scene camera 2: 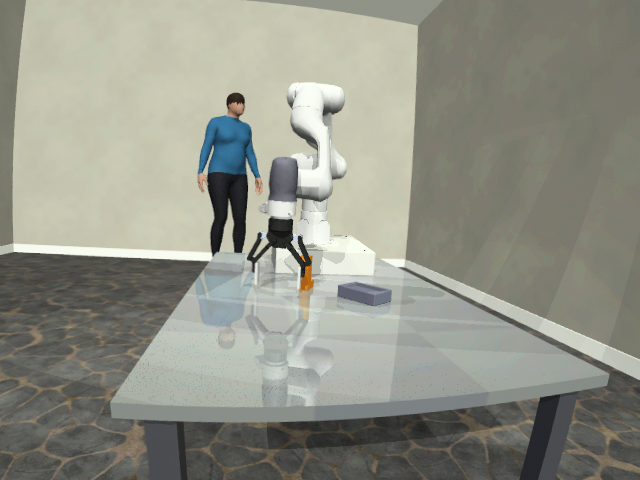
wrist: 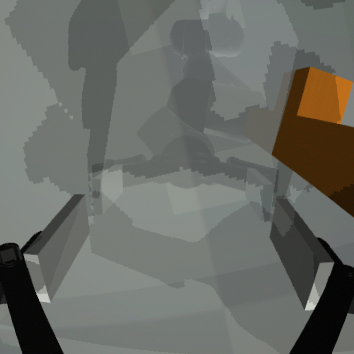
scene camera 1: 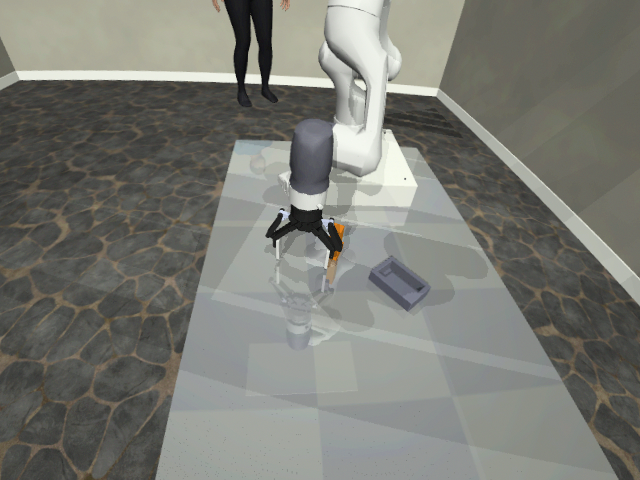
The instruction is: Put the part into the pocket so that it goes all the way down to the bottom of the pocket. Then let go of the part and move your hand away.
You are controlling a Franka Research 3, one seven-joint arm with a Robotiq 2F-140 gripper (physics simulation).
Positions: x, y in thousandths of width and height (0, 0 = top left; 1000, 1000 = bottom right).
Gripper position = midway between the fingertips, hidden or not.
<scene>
my gripper: scene camera 2 434, 595; wrist 507, 612; scene camera 1 473, 541
</scene>
